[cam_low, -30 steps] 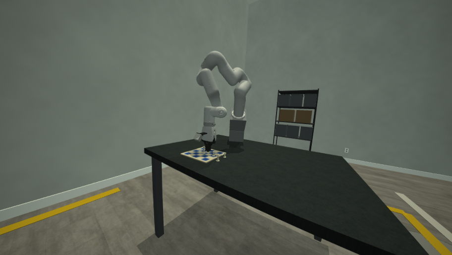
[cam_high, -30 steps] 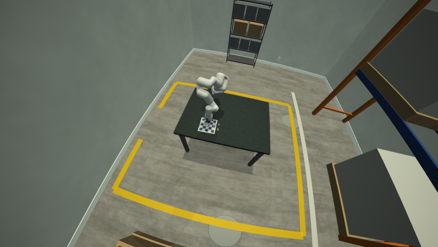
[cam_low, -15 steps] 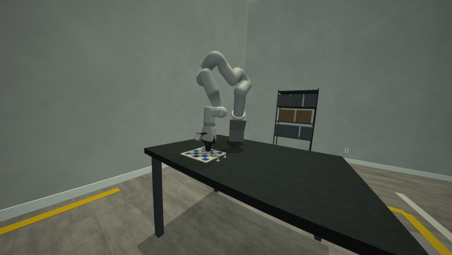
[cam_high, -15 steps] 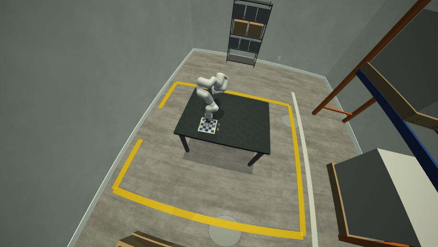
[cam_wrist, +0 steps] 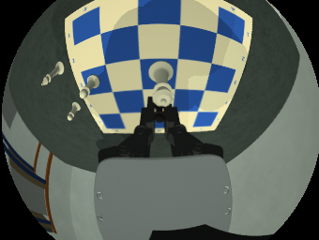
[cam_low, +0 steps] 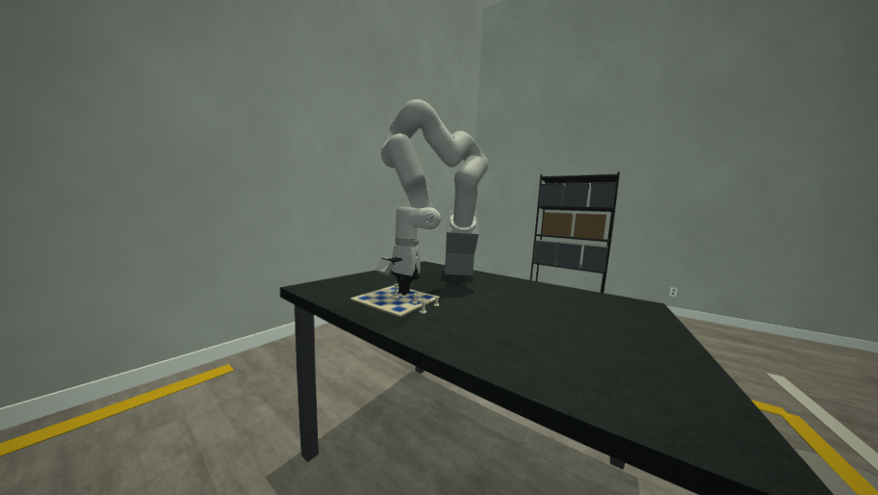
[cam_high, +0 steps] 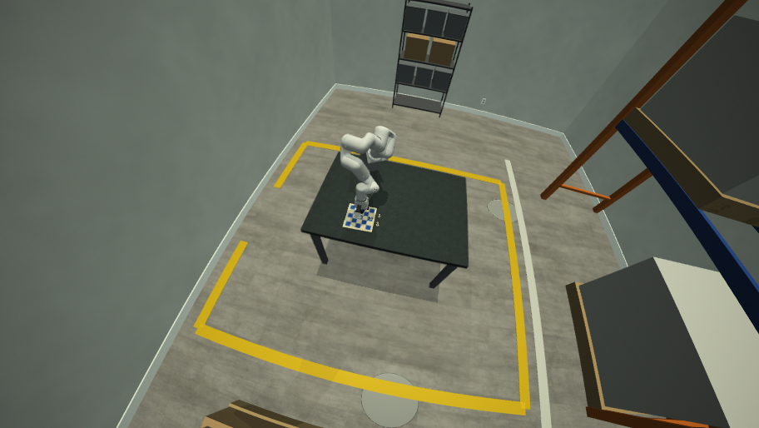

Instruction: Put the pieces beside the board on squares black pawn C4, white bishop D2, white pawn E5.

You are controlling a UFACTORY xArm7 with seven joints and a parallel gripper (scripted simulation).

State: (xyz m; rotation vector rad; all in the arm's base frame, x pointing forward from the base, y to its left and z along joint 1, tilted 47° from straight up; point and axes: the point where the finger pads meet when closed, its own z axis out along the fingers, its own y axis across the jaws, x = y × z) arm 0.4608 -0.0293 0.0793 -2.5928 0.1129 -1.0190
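Right now my hand is 10 mm above the black pawn. The rest, counted from my hand: white piece: 40 mm ahead; cream chessboard: 40 mm ahead, 30 mm below.
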